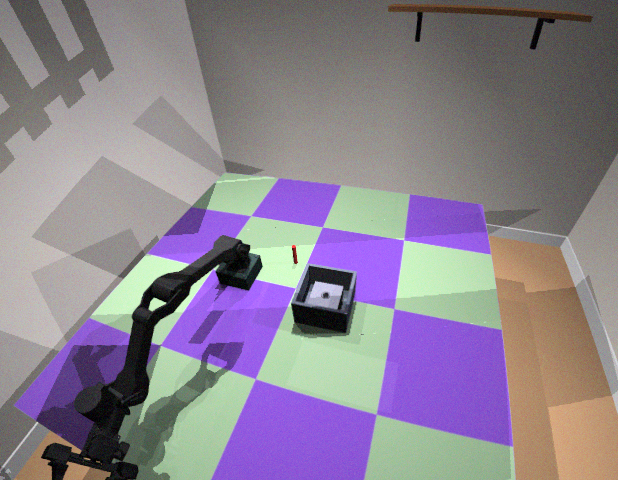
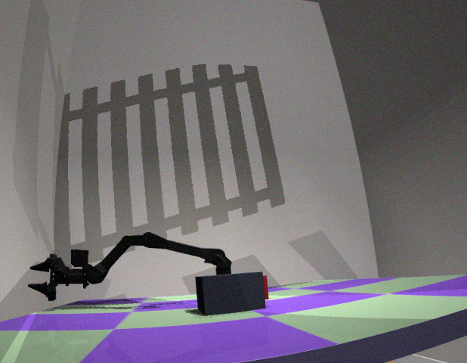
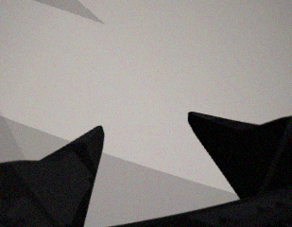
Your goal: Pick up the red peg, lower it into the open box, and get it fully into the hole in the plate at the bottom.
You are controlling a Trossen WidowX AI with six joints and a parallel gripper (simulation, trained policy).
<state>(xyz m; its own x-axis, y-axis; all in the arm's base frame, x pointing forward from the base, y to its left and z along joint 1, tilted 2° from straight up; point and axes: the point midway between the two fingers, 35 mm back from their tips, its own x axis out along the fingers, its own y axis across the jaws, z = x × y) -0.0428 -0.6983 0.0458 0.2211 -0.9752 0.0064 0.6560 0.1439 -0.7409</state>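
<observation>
Right now my gripper tip is 200 mm short of the red peg, 830 mm to the right of it and 80 mm above it. From my gripper tip the other things lie so: grey plate: 350 mm ahead, 670 mm to the left, 70 mm below; then dark box: 350 mm ahead, 670 mm to the left, 90 mm below.
</observation>
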